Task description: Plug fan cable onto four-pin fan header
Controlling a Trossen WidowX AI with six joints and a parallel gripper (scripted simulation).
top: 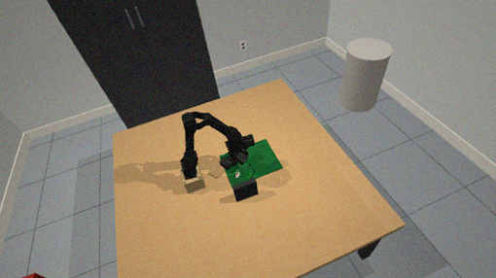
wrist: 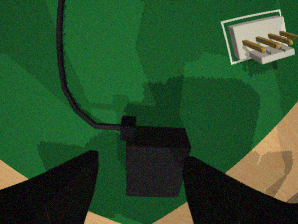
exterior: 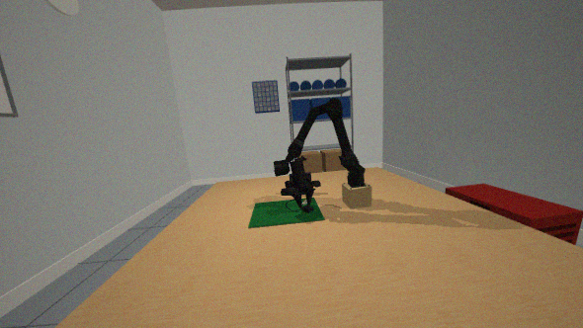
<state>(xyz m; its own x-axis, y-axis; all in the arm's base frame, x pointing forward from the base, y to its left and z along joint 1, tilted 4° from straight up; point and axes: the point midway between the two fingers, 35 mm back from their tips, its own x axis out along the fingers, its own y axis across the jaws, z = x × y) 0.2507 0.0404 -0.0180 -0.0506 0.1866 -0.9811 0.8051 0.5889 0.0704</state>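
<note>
Now: the black fan plug 1 cm below my gripper tip and 1 cm behind it. Round my gripper tip: black fan 22 cm to the right, 4 cm above, 1 cm ahead; then green board 9 cm ahead, 4 cm below, 2 cm to the right; then fan header 8 cm to the right, 2 cm below.
</note>
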